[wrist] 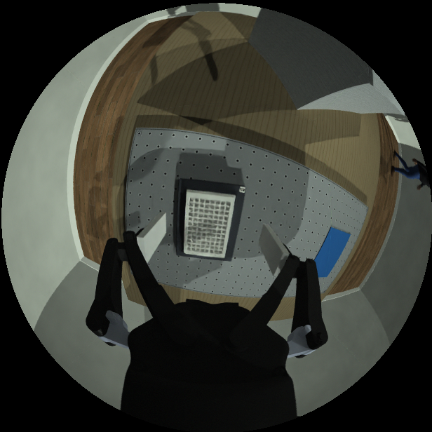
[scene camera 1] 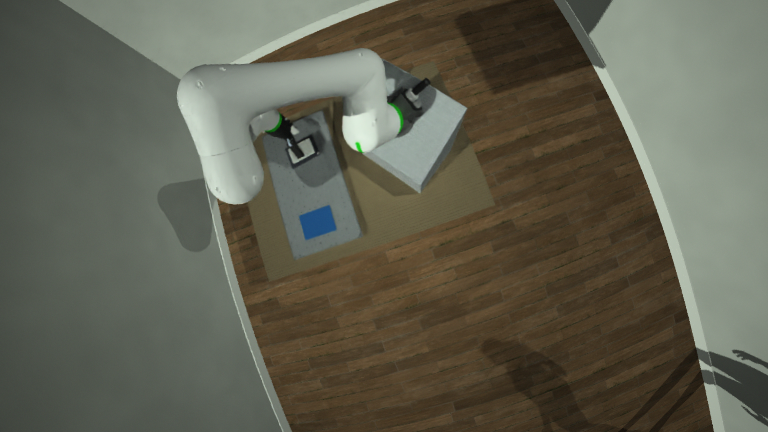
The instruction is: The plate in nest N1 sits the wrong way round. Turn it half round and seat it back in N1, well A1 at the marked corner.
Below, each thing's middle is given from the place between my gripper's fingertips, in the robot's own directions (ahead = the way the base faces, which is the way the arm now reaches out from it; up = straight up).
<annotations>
Now: the pale well plate (wrist: 207,217) 3 cm ahead of my hand, 1 cm to the right of it and 8 cm below it. The rest, counted from my hand: dark nest (wrist: 203,185) 3 cm ahead, 1 cm to the right, 9 cm below; flat blue rectangle (scene camera 1: 318,222) 10 cm ahead, 36 cm to the left, 9 cm below.
</annotations>
